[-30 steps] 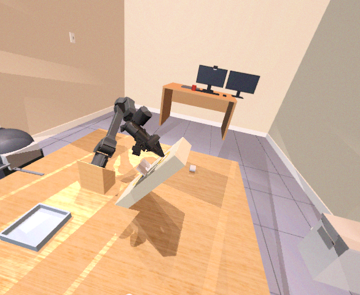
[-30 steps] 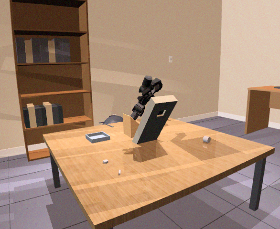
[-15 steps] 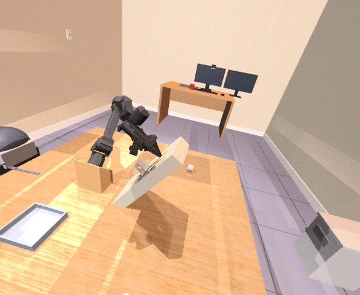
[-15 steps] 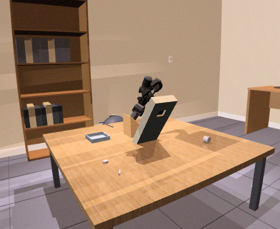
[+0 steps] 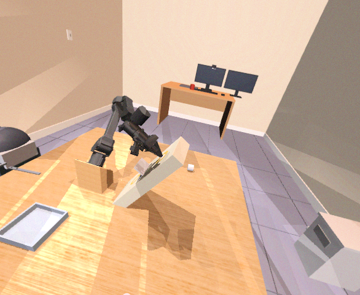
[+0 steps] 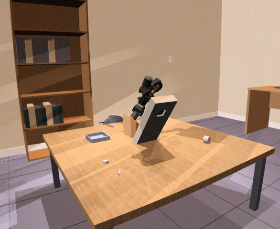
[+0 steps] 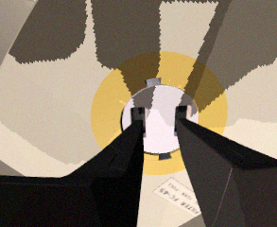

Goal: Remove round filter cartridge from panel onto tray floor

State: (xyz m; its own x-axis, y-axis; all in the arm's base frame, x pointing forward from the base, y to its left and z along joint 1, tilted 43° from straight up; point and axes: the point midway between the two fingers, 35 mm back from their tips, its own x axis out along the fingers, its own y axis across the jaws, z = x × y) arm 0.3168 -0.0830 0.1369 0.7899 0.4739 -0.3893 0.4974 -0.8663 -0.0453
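The round white filter cartridge lies 2 cm ahead of my gripper tip and 1 cm below it. Round my gripper tip: small peg 24 cm ahead, 37 cm to the right, 28 cm below; then grey tray 37 cm behind, 32 cm to the right, 27 cm below.
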